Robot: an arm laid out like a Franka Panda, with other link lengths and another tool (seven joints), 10 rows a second.
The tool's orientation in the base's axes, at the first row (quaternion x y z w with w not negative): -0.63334 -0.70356 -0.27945 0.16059
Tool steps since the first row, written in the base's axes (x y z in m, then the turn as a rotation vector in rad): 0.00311 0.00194 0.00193 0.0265 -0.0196 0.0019; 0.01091 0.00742 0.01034 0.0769 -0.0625 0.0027; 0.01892 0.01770 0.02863 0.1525 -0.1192 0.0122; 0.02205 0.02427 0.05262 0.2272 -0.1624 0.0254; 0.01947 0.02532 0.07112 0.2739 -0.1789 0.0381; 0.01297 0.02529 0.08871 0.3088 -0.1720 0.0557; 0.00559 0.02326 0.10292 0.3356 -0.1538 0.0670
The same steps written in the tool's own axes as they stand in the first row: 0.00222 0.00350 0.00003 -0.0185 0.0255 -0.0098; 0.01035 0.01297 -0.00237 -0.0598 0.0733 -0.0296; 0.02802 0.02473 -0.00970 -0.1107 0.1470 -0.0613; 0.04674 0.03263 -0.02438 -0.1486 0.2209 -0.0879; 0.05869 0.03365 -0.03874 -0.1613 0.2685 -0.1019; 0.06982 0.03061 -0.05353 -0.1507 0.3063 -0.1072; 0.07751 0.02599 -0.06694 -0.1335 0.3355 -0.1019
